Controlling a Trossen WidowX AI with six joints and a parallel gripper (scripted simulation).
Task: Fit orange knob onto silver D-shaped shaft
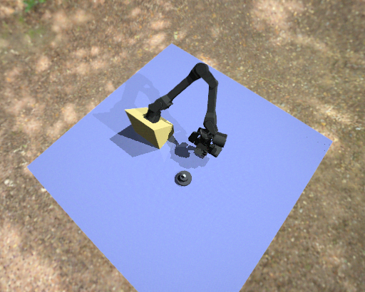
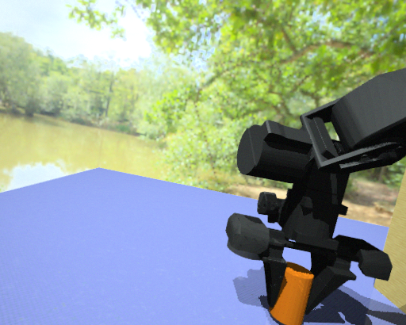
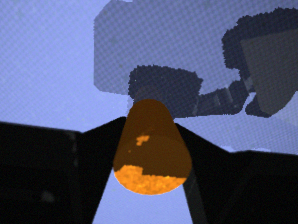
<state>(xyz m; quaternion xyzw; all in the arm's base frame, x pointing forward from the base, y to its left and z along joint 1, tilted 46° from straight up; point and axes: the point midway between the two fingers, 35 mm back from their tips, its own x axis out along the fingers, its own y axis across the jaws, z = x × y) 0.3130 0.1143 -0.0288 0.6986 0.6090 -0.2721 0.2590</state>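
The round pedestal is 20 cm to the right of my gripper tip, 1 cm behind it and 1 cm above it. The rest, counted from my gripper tip: orange knob: 4 cm above.
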